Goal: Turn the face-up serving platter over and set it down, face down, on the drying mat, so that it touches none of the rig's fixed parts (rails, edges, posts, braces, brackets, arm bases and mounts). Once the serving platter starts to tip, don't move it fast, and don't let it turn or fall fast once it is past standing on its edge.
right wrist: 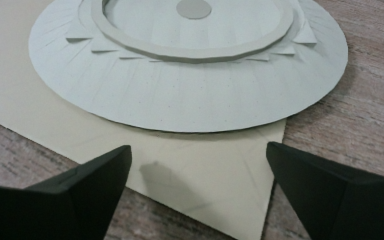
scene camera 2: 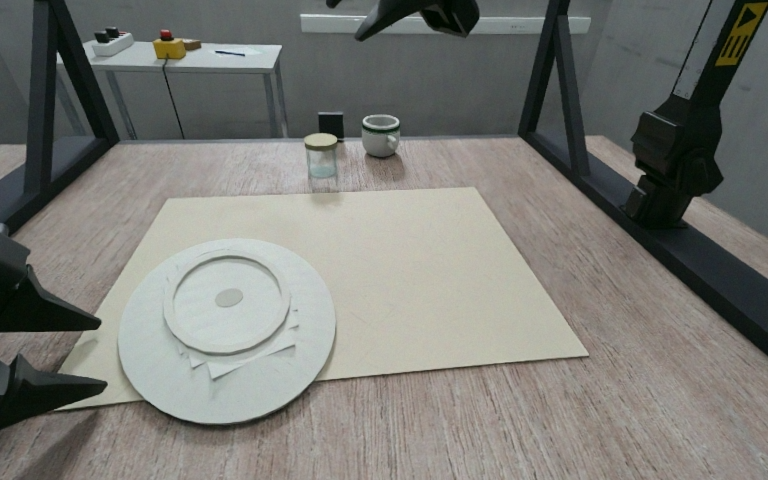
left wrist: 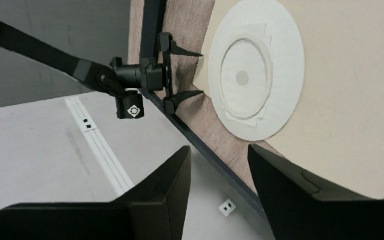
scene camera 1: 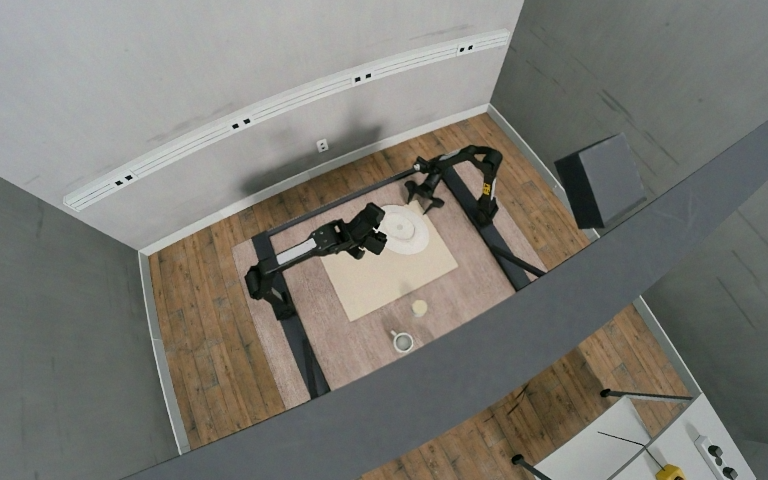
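The scene contains a white serving platter, a lidded glass jar, a cream drying mat and a dark overhead beam, together with my left gripper and my right gripper. The left wrist view shows my left gripper and my right gripper; my left gripper also appears in scene camera 1, and my right gripper in the right wrist view.
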